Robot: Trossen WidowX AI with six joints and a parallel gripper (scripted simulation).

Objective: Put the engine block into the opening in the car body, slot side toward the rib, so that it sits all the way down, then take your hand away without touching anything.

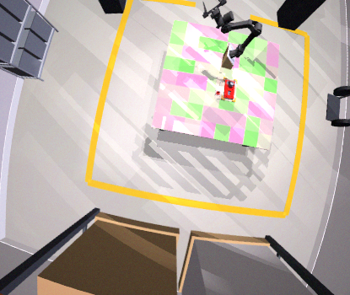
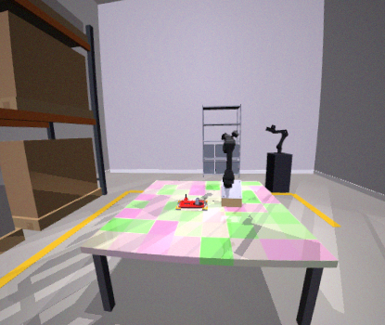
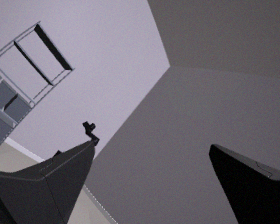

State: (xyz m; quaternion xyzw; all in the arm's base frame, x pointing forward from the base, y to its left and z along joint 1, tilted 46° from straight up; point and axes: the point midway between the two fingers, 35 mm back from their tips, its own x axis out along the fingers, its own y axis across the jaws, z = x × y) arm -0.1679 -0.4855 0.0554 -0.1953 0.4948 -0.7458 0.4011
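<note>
The grey striped engine block is 39 cm ahead of my gripper tip, 39 cm to the left of it and 54 cm below it.
</note>
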